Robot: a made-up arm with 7 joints.
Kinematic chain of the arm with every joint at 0, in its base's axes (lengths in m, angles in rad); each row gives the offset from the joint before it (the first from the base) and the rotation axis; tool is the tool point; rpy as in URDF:
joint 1: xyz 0 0 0.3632 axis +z
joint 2: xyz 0 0 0 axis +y
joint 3: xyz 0 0 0.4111 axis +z
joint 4: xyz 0.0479 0 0 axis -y
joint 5: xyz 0.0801 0 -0.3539 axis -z
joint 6: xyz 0 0 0 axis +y
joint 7: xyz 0.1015 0 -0.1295 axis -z
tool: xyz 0 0 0 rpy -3.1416 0 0
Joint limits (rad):
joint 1: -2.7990..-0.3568
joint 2: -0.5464..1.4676
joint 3: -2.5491..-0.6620
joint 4: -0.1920..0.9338
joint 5: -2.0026..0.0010
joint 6: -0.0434..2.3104
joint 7: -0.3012..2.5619
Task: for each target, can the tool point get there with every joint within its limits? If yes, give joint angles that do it. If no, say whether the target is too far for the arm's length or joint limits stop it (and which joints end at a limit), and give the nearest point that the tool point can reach.
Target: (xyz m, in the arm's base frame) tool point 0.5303 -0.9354 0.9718
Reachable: no: too far | nearest point 0.2620 -0.4622 0.6639 | short by 0.625 m
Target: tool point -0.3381 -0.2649 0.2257
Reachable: yes | joints -1.3932 0.9152 -1.1537 0.6305 -0.9728 0.2249 0.7624
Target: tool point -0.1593 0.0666 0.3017
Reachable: yes | joints -0.6492 -0.0671 -2.0869 -0.0611 -1.7416 1.5672 1.5112
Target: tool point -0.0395 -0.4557 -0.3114
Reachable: no: joint limits stop it (at a limit: joint 2, joint 3, joint 4, joint 6) | nearest point -0.0349 -0.4025 -0.0682 | short by 0.249 m
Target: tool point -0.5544 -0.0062 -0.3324
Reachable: no: joint limits stop it (at a limit: joint 2, joint 3, joint 4, joint 6) | nearest point -0.4290 -0.0048 -0.0599 | short by 0.300 m
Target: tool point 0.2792 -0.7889 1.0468
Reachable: no: too far | nearest point 0.1577 -0.4457 0.7494 | short by 0.470 m
